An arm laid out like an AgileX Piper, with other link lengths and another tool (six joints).
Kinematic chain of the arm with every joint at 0, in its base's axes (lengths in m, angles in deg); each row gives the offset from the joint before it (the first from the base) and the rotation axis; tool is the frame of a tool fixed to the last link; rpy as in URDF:
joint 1: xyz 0 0 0.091 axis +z
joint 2: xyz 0 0 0 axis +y
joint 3: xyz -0.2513 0 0.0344 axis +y
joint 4: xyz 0.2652 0 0.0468 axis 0.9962 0 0.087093
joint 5: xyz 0 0 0 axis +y
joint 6: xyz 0.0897 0 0.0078 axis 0.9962 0 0.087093
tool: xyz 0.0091 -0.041 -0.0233 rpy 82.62 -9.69 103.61
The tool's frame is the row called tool.
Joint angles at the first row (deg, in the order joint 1, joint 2, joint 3, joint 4, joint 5, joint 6):
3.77, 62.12, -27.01, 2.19, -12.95, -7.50
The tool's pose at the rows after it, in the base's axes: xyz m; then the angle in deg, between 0 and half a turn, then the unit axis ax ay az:
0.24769, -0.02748, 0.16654, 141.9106, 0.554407, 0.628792, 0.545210
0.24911, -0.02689, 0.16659, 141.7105, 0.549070, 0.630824, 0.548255
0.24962, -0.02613, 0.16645, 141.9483, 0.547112, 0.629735, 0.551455
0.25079, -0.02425, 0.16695, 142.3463, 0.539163, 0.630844, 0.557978
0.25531, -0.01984, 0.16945, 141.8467, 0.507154, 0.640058, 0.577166
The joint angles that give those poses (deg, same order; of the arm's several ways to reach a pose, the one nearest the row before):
3.77, 62.78, -27.01, 1.49, -14.35, -6.85
3.77, 63.11, -27.01, 0.00, -15.18, -5.77
3.77, 63.19, -27.01, -1.44, -15.46, -4.16
3.77, 63.24, -27.01, -5.19, -16.12, -0.59
3.77, 63.82, -26.77, -12.10, -20.05, 4.27

